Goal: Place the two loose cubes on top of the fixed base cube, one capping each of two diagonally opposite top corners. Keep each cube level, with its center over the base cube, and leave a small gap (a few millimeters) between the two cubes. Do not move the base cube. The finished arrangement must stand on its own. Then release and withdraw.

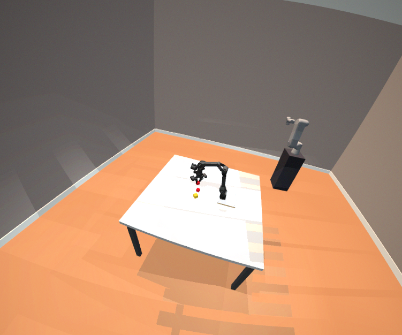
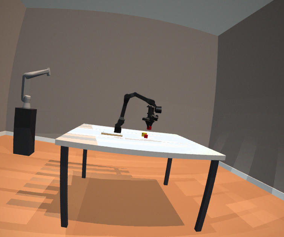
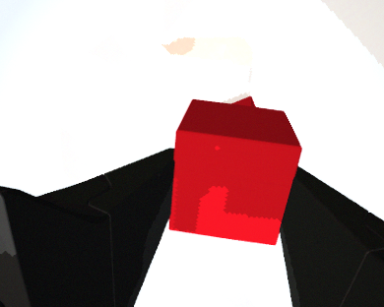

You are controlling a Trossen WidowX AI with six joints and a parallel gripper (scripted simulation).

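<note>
The yellow base cube lies 10 mm behind my gripper tip, 120 mm to the left of it and 90 mm below it. Round my gripper tip: red cube 20 mm behind, 20 mm to the left, 90 mm below.
</note>
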